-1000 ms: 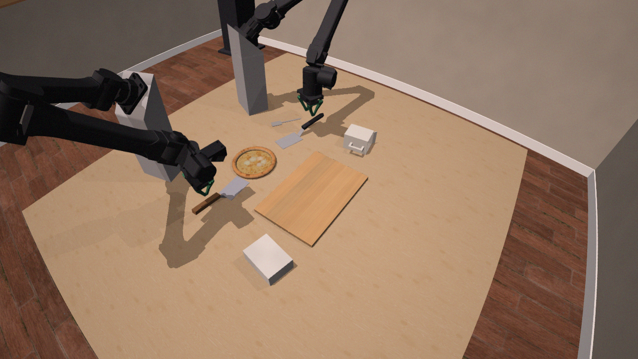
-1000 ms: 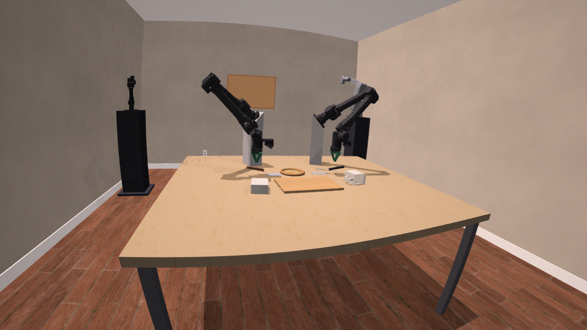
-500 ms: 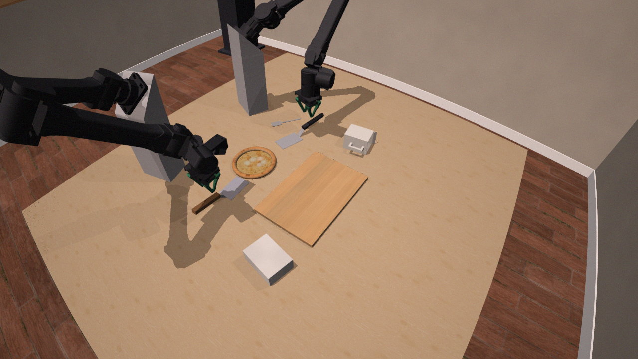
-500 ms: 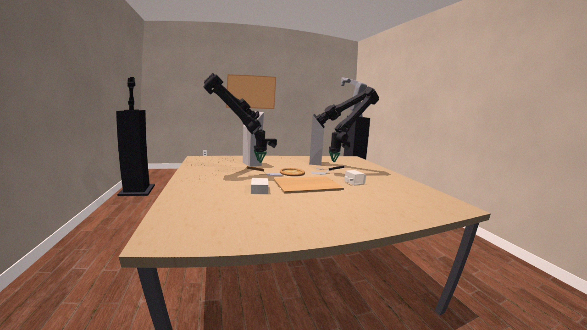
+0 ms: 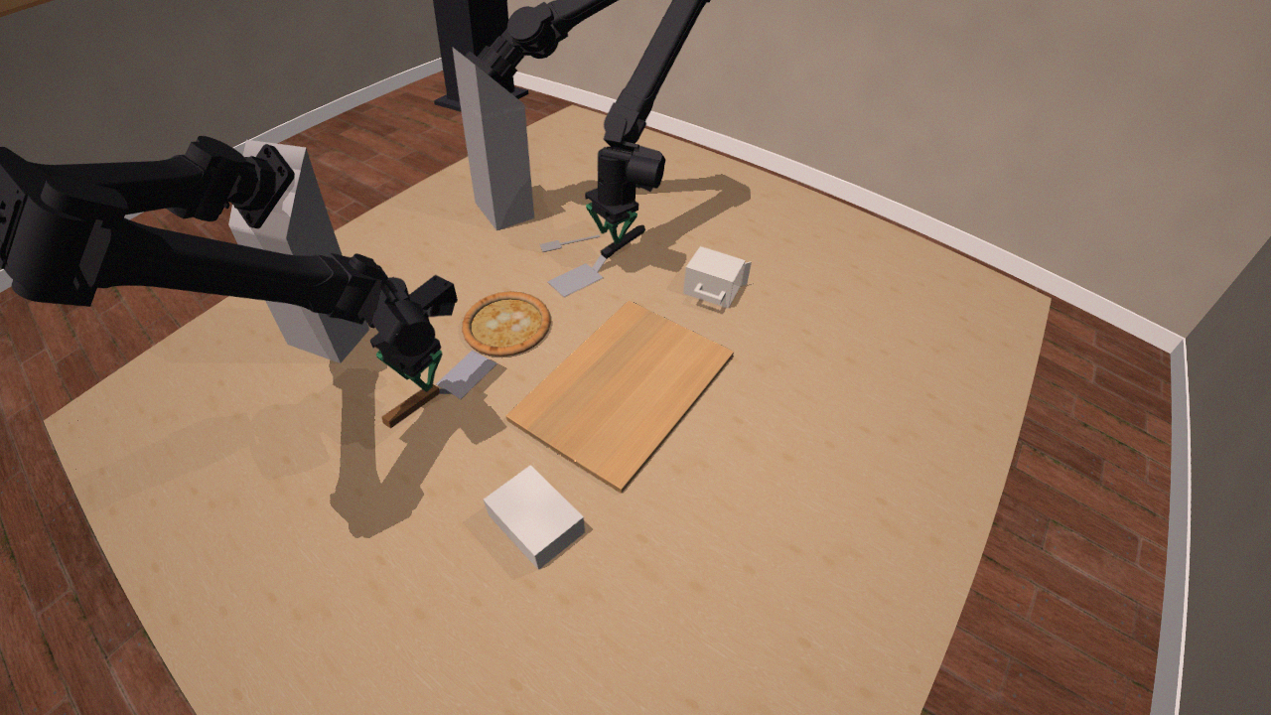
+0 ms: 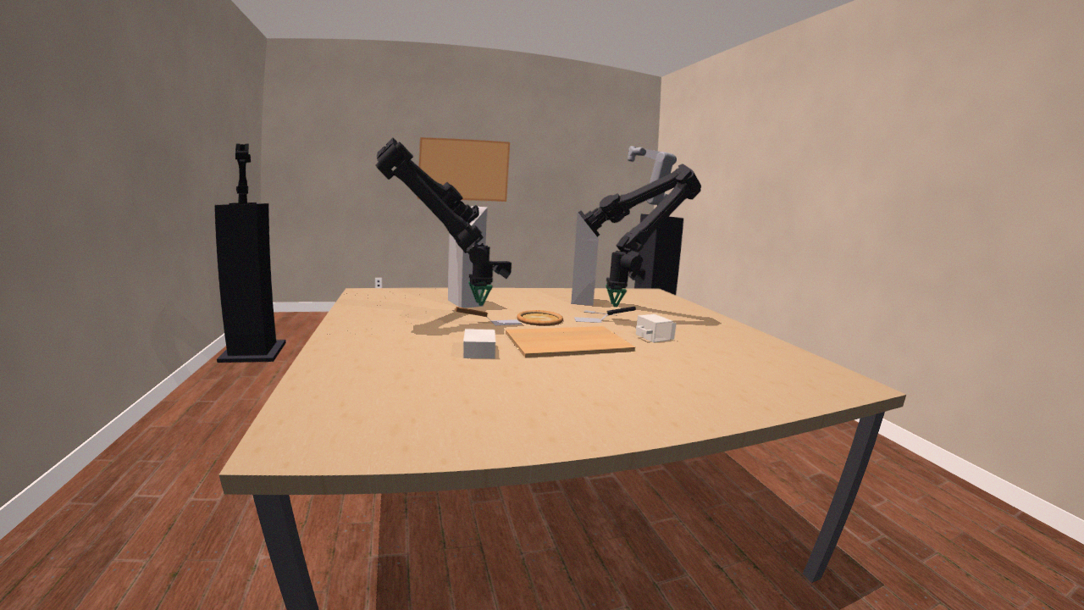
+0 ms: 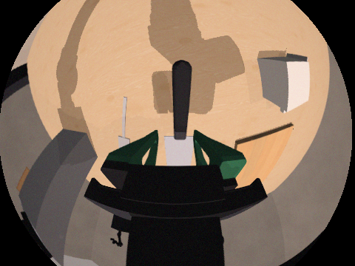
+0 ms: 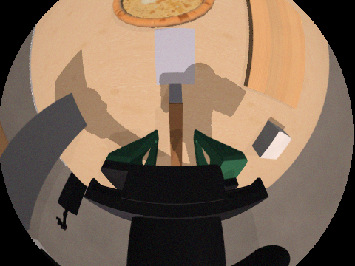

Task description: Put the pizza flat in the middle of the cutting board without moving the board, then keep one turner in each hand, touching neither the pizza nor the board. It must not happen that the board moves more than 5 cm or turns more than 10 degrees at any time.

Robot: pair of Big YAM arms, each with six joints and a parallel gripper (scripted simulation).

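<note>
Now: right hand 6 cm above the brown-handled turner and 4 cm to the right of it. The rest, counted from my right hand: wooden cutting board 25 cm ahead, 24 cm to the left, 7 cm below; then grey utensil 52 cm to the left, 10 cm behind, 8 cm below; then pizza 24 cm to the left, 8 cm below, 3 cm behind.
</note>
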